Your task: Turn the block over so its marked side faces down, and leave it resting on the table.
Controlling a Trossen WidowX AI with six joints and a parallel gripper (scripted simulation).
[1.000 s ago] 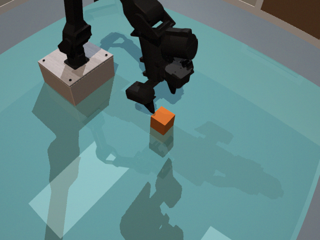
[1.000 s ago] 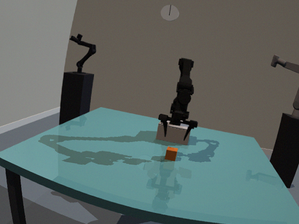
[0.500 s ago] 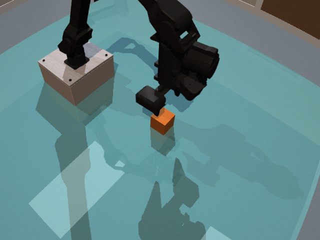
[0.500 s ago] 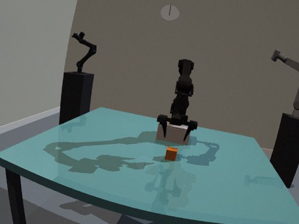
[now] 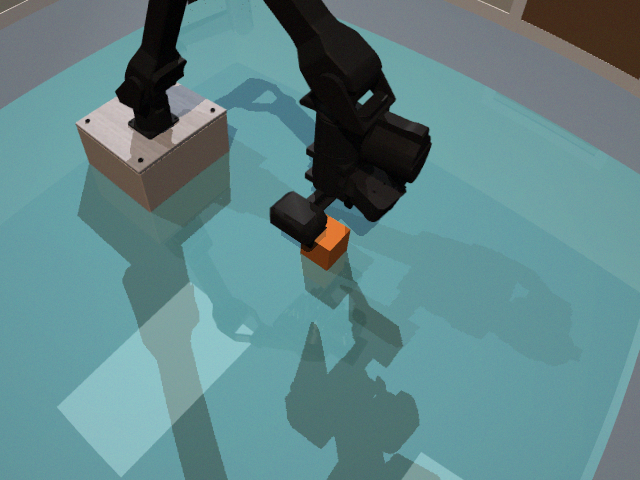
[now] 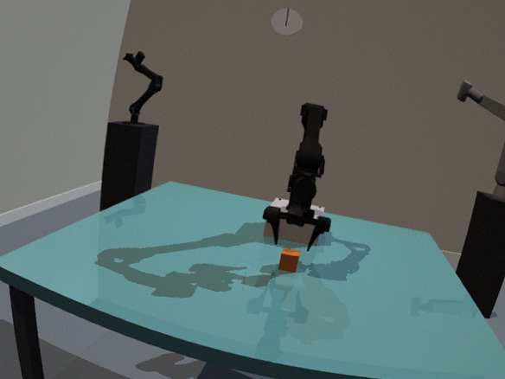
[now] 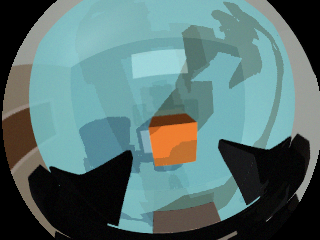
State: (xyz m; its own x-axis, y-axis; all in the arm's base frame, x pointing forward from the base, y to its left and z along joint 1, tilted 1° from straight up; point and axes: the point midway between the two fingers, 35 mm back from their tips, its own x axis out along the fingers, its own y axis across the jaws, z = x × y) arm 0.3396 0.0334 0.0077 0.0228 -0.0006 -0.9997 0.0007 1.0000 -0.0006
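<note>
Right now the orange block is 20 mm behind my gripper tip and 40 mm below it.
</note>
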